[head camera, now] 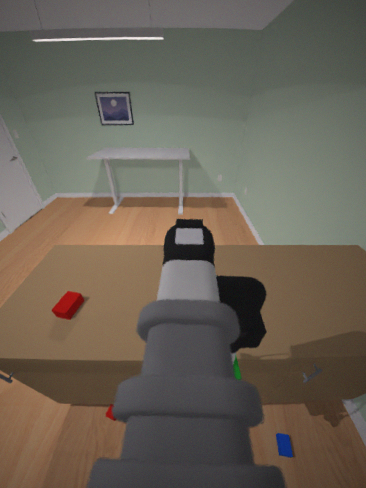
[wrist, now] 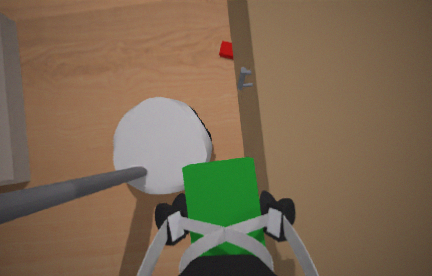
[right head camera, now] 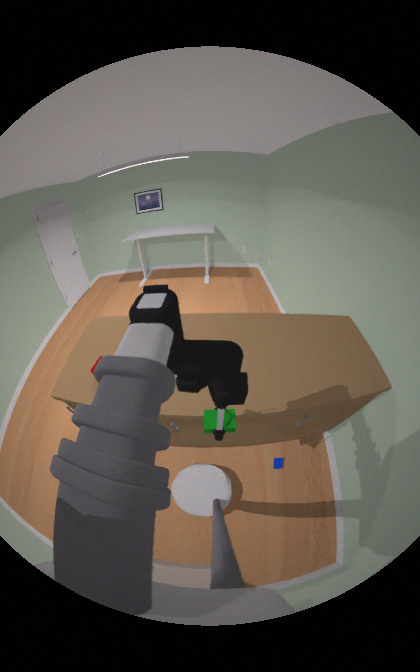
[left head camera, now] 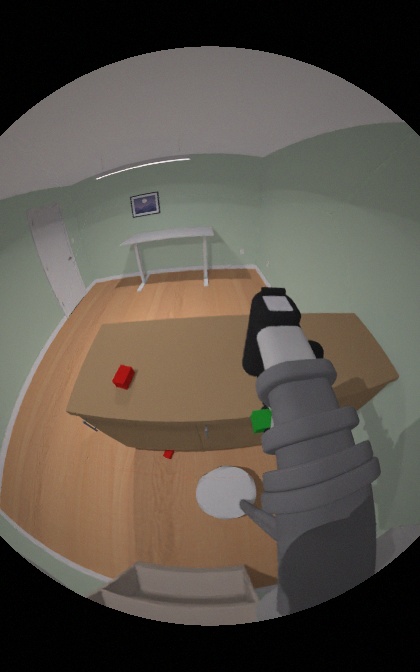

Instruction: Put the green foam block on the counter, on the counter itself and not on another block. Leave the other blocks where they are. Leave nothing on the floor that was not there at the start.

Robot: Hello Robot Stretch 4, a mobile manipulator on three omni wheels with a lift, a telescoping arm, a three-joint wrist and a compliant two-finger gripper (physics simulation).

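Frame: origin at the robot's base, x ahead, y left, z up, level; millimetres.
Seen in the pictures: gripper, fingertip midpoint: (wrist: 224, 207); robot's base, link origin: (wrist: 169, 146).
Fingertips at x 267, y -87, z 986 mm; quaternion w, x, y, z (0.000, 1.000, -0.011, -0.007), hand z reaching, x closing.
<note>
Offsets run from my fingertips to a thing's top centre. Level surfaces: height alone.
My gripper (right head camera: 220, 421) (wrist: 224, 207) is shut on the green foam block @[0 mm ahead, 0 mm left, 34 mm up] (head camera: 237, 369) (left head camera: 260, 420) (right head camera: 211, 421) (wrist: 220, 187) and holds it up in the air, close to the front edge of the counter @[104 mm down] (head camera: 320, 285) (left head camera: 195, 355) (right head camera: 300, 350) (wrist: 350, 125). In the wrist view the block overlaps that edge; its height over the top is hard to tell. A red block @[225 mm ahead, 547 mm left, 59 mm down] (head camera: 67, 306) (left head camera: 123, 377) (right head camera: 96, 365) lies on the counter at the left. In the head view the arm hides most of the green block and the fingers.
On the floor by the counter front lie a red block @[57 mm ahead, 528 mm left, 969 mm down] (head camera: 111, 413) (left head camera: 169, 454) (wrist: 226, 50) and a blue block @[74 mm back, 504 mm right, 969 mm down] (head camera: 284, 445) (right head camera: 278, 463). The round white base (left head camera: 220, 492) (right head camera: 200, 487) (wrist: 160, 135) stands before the counter. A white table @[64 mm down] (head camera: 145, 153) stands beyond it.
</note>
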